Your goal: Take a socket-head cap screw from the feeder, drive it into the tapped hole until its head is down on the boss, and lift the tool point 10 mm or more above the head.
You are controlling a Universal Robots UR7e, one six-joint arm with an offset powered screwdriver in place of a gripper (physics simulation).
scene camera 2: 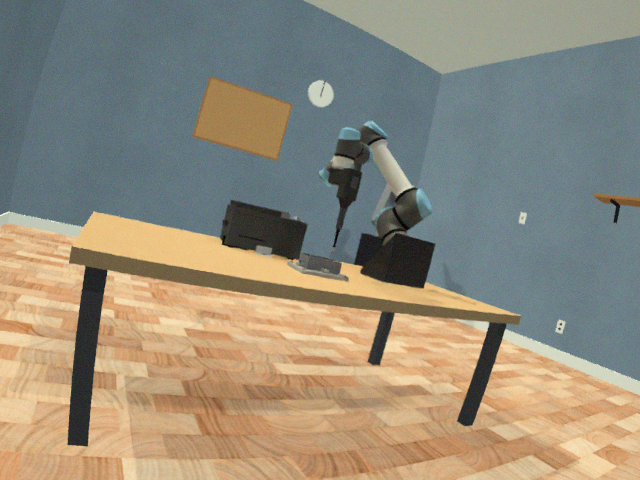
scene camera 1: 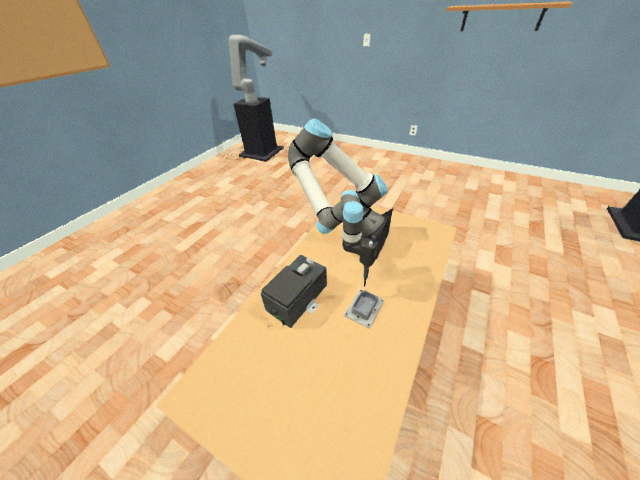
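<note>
The offset screwdriver (scene camera 1: 364, 284) (scene camera 2: 334, 245) points down, its tip a little above the far side of the grey housing, not touching it. In the scene camera 2 view a small pale piece shows right below the dark tip; it is too small to tell whether it is a screw. The grey housing (scene camera 1: 365, 303) (scene camera 2: 320, 263) has a raised rectangular wall on a flat flange with small holes near its corners. The black feeder (scene camera 1: 294, 289) (scene camera 2: 264, 229) stands beside it, with a small pale outlet plate (scene camera 1: 312, 307) (scene camera 2: 263, 250) at its side. Any screw in the feeder or the hole cannot be made out.
The housing and feeder stand on the tan table top (scene camera 1: 310, 392) (scene camera 2: 155, 245). The arm's black base housing (scene camera 2: 408, 260) stands at the right of the table in scene camera 2. A second grey arm (scene camera 1: 238, 62) on a black pedestal (scene camera 1: 255, 128) stands far back by the wall.
</note>
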